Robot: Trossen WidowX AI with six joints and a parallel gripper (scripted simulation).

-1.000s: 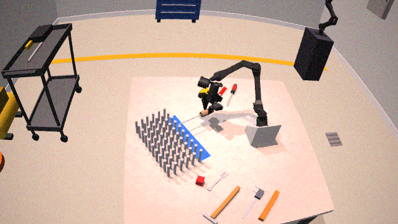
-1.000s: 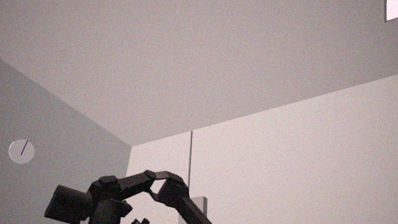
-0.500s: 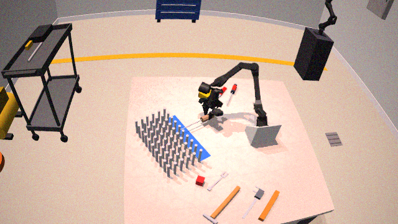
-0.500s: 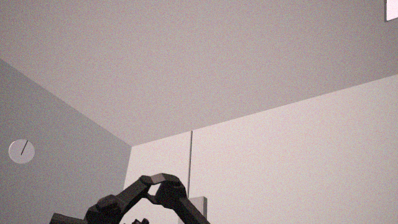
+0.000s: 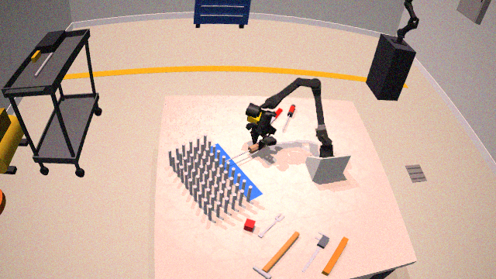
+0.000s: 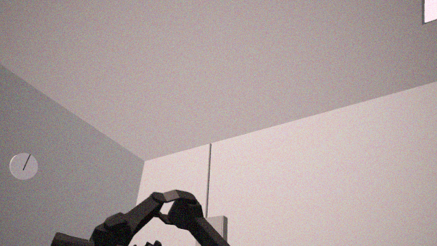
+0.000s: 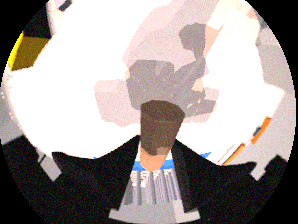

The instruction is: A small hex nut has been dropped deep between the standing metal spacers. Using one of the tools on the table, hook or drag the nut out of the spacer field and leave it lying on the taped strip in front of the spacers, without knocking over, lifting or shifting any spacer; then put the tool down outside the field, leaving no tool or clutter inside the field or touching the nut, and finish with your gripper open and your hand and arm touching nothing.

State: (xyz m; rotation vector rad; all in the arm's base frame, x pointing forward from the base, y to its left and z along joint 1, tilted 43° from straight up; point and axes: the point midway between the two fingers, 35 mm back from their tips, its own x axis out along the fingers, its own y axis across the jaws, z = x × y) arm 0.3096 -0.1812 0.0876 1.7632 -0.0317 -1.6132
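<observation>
My gripper tip is now 140 mm short of the blue taped strip, 110 mm to the right of it and 30 mm above it. The rest, counted from my gripper tip: brown-handled screwdriver 90 mm ahead, 50 mm to the left; yellow block 50 mm behind, 250 mm to the right, 10 mm below; fork-ended tool 20 mm ahead, 460 mm to the left, 30 mm below.
</observation>
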